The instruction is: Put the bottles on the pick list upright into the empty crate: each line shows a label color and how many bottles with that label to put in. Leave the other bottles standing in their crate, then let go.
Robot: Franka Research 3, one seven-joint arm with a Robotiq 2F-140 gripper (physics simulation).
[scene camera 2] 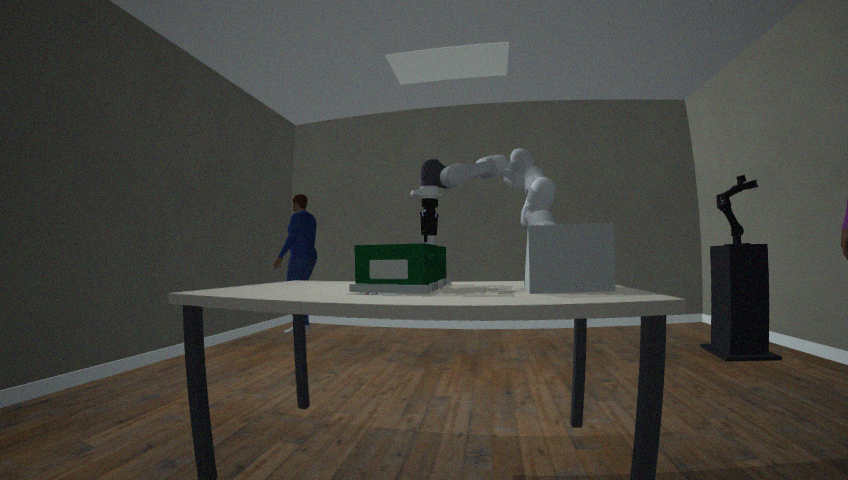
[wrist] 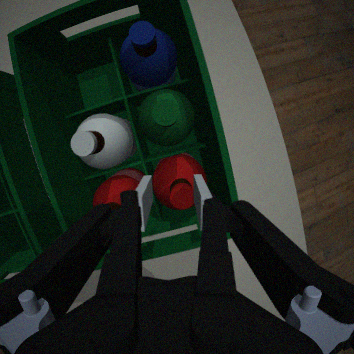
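In the wrist view a green crate (wrist: 216, 142) holds a blue bottle (wrist: 149, 57), a green bottle (wrist: 166, 115), a white bottle (wrist: 107, 140) and two red bottles, all upright. The right red bottle (wrist: 179, 180) stands in the near right compartment. The left red bottle (wrist: 112, 192) is partly hidden by a finger. My gripper (wrist: 172, 187) (scene camera 2: 429, 239) is partly open and empty, above the crate, its fingertips to either side of the right red bottle's cap in the wrist view. Part of another green crate (wrist: 11, 200) shows at the left edge. The pick list is not readable in these views.
The crate's dividers and walls surround the bottles, and one back left compartment (wrist: 97, 87) is empty. In the scene view a large grey box (scene camera 2: 571, 258) stands on the table (scene camera 2: 249, 292) near the arm's base. A person in blue (scene camera 2: 302, 237) stands behind the table.
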